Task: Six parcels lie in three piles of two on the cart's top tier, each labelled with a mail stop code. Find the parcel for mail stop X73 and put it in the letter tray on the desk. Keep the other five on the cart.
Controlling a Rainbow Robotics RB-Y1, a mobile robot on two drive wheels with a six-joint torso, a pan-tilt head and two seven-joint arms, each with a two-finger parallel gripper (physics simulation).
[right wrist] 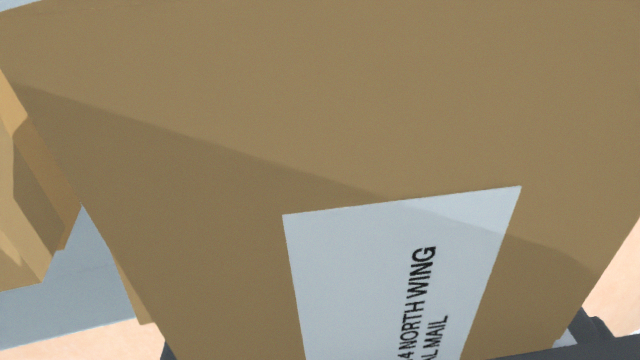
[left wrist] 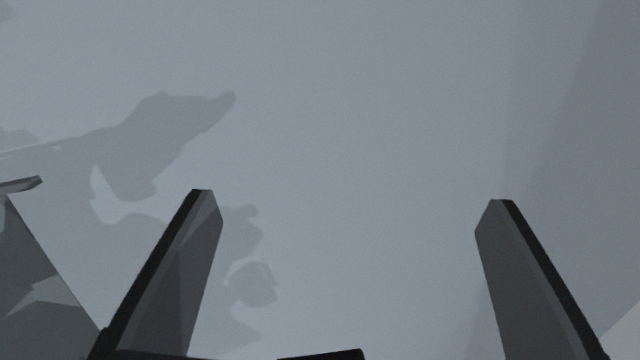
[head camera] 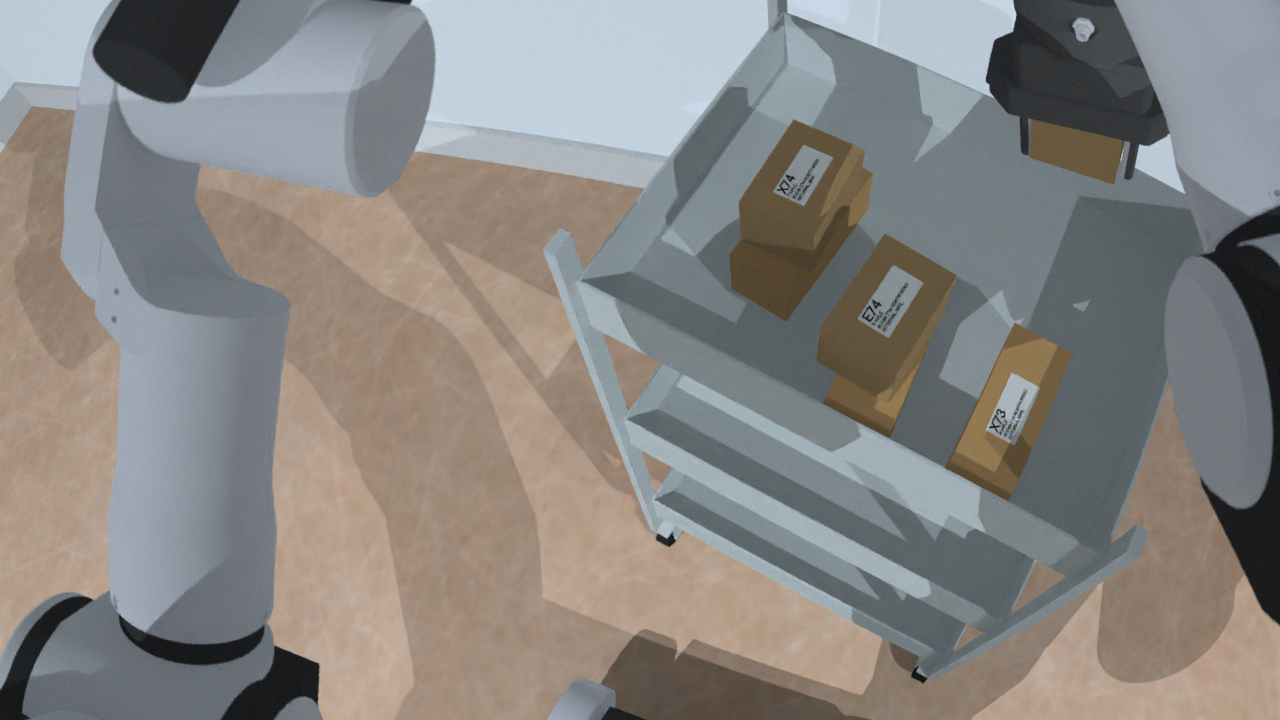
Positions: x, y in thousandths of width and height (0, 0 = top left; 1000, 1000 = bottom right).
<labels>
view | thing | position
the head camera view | right gripper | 843, 217
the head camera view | grey three-tier cart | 684, 735
</labels>
